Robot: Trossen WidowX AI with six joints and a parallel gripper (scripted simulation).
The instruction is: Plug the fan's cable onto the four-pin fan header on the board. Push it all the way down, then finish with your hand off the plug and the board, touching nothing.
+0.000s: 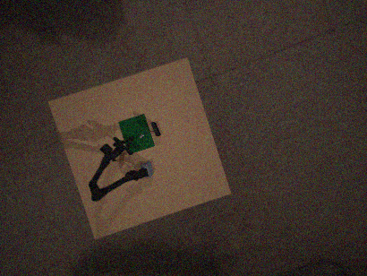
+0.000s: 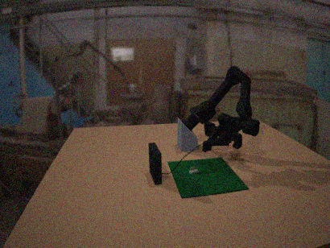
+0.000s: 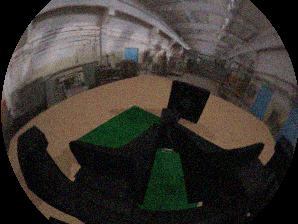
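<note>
Right now my gripper tip is 13 cm above the green board, 4 cm short of it and 1 cm to the left of it. From my gripper tip the other things lie so: black fan 19 cm to the right, 6 cm below, 4 cm ahead; white fan header 12 cm below, 6 cm to the right, 1 cm ahead; dark plug 1 cm below.
</note>
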